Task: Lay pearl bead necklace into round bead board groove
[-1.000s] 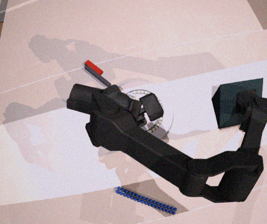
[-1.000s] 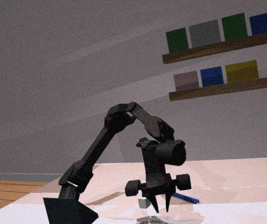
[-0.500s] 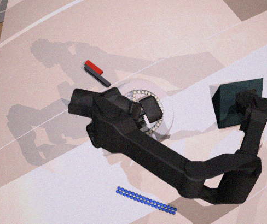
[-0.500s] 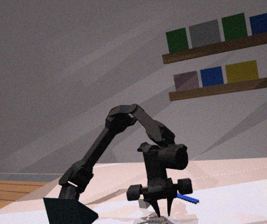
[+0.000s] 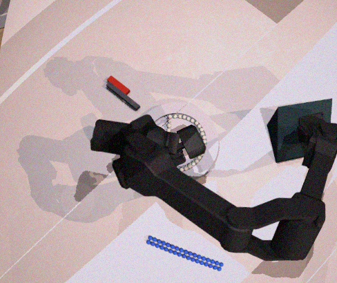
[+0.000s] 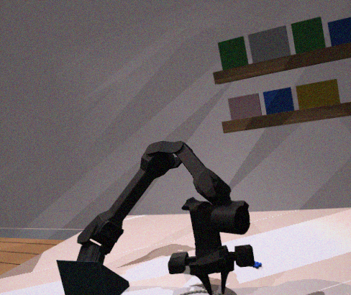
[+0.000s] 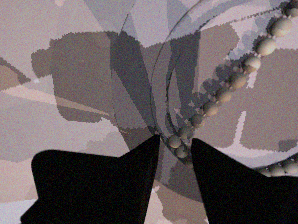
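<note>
Right now the round bead board is 40 mm behind my gripper tip, 50 mm to the right of it and 10 mm below it. From my gripper tip the other things lie so: small beige cube (120 mm behind, 140 mm to the left); then grey block (70 mm ahead, 210 mm to the right, 10 mm below).
</note>
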